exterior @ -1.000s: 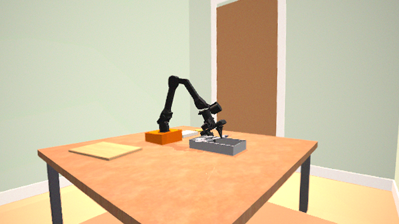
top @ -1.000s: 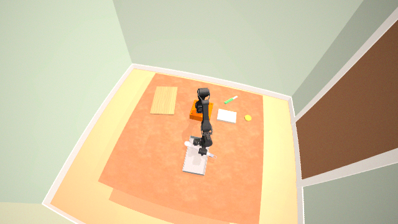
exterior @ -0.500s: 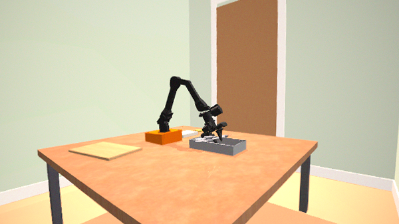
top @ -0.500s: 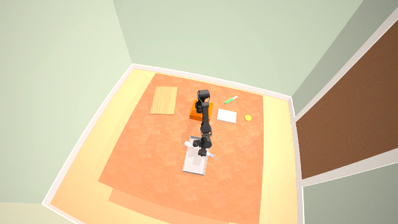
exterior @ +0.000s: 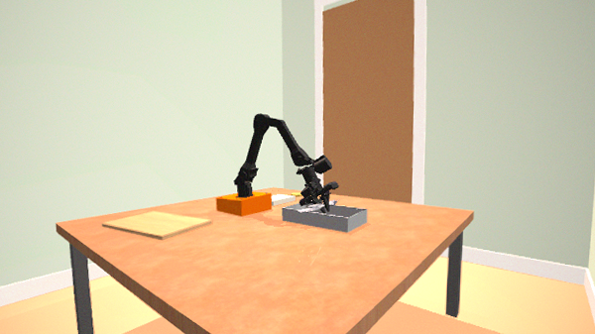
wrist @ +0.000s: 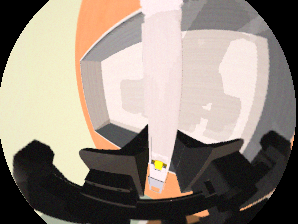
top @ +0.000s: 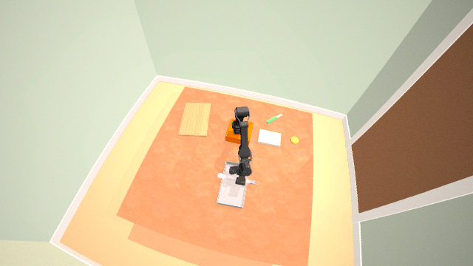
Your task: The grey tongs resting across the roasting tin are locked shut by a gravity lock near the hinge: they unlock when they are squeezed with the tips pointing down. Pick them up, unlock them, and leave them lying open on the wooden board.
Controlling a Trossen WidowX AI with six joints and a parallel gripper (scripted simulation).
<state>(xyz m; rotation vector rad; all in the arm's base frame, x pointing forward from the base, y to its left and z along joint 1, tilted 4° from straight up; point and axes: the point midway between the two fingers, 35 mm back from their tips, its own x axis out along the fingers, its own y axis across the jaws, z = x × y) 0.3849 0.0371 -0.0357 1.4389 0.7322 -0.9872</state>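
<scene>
Right now the grey roasting tin is 1 cm ahead of my gripper tip and 4 cm to the right of it. Also, from my gripper tip: white pad (40 cm behind, 23 cm to the left, 2 cm below); then wooden board (56 cm behind, 40 cm to the right, 2 cm below); then small yellow disc (40 cm behind, 45 cm to the left, 2 cm below).
</scene>
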